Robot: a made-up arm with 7 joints.
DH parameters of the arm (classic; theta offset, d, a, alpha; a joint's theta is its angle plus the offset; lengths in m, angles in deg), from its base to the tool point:
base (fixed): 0 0.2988 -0.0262 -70
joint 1: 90 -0.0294 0.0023 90
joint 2: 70 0.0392 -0.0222 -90
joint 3: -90 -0.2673 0.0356 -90
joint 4: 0 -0.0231 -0.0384 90
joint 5: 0 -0.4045 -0.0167 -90
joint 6: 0 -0.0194 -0.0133 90
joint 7: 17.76 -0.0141 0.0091 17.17
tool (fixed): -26.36 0.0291 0 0
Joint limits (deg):
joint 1: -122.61..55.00
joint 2: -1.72..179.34
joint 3: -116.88..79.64
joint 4: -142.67..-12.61
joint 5: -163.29..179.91
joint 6: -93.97..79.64
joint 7: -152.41..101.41
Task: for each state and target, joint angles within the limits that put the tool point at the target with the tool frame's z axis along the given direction. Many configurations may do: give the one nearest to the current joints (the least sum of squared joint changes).
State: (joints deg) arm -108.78 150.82 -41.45 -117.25 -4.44 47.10 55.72
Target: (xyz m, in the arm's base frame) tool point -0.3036 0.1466 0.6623 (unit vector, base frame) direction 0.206 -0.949 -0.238
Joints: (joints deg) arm -122.61 179.34 -27.30 -108.97 43.05 61.83 88.26
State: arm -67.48 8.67 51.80 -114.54 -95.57 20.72 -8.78
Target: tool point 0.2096 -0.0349 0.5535 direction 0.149 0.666 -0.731
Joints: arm -42.77 34.73 18.12 -141.32 -112.60 -13.41 -17.73
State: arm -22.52 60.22 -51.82 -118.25 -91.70 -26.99 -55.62
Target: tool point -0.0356 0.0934 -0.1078 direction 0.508 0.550 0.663
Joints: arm 12.61 97.51 -86.32 -128.68 -110.34 -11.87 -60.67
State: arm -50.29 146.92 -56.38 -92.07 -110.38 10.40 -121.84
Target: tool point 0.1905 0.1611 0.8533 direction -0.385 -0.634 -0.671
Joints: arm -22.20 173.47 -28.14 -64.45 -110.15 -4.94 -123.44
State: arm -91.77 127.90 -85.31 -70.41 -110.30 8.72 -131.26
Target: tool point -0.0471 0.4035 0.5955 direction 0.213 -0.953 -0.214
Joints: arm -76.71 177.89 -80.82 -95.91 -141.51 -27.03 -136.87
